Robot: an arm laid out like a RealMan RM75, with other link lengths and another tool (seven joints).
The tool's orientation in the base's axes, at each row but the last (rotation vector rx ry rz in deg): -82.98 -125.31 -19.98; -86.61 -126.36 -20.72; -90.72 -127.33 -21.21; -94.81 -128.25 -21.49; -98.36 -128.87 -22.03; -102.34 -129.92 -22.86; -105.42 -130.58 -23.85; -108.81 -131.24 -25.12; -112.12 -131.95 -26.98; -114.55 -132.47 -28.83
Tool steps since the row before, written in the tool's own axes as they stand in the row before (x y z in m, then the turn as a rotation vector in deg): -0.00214 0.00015 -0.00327 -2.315 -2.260 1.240; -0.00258 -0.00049 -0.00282 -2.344 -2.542 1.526; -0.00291 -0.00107 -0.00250 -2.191 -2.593 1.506; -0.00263 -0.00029 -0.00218 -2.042 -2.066 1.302; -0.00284 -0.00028 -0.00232 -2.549 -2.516 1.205; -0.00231 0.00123 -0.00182 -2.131 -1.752 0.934; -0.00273 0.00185 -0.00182 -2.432 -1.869 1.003; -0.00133 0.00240 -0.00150 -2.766 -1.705 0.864; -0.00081 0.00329 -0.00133 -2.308 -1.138 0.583; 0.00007 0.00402 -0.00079 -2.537 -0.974 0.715
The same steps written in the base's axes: 0.00166 -0.00315 0.00163 -1.649 -2.161 -2.149; 0.00092 -0.00355 0.00119 -1.962 -2.160 -2.402; 0.00022 -0.00387 0.00091 -2.051 -2.056 -2.314; 0.00067 -0.00324 0.00089 -1.565 -1.855 -2.060; 0.00059 -0.00347 0.00105 -1.867 -2.458 -2.180; 0.00175 -0.00247 0.00101 -1.218 -2.003 -1.729; 0.00233 -0.00276 0.00105 -1.265 -2.281 -1.900; 0.00248 -0.00131 0.00137 -1.050 -2.610 -1.841; 0.00317 -0.00070 0.00164 -0.617 -2.179 -1.354; 0.00375 0.00031 0.00162 -0.396 -2.343 -1.500
